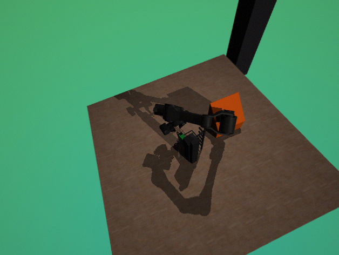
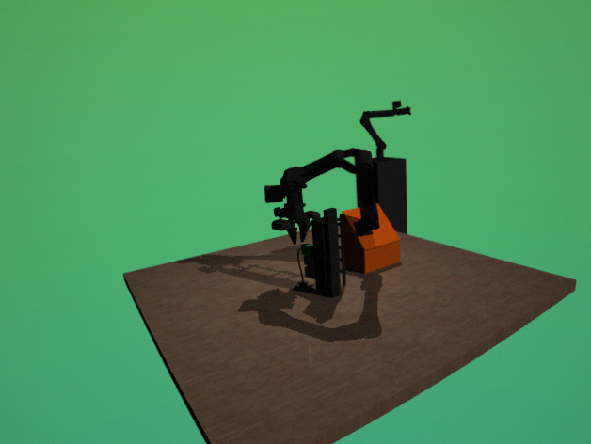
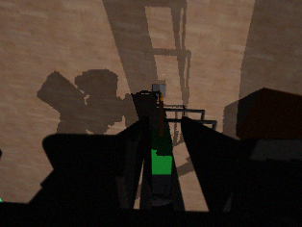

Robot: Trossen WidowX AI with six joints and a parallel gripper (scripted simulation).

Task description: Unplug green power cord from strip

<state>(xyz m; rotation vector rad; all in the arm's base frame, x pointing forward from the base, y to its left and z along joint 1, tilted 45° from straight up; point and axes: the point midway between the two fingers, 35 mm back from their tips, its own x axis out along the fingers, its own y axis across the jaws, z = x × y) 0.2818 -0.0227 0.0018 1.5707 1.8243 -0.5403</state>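
The green plug is 20 mm behind my gripper tip and 70 mm to the left of it.
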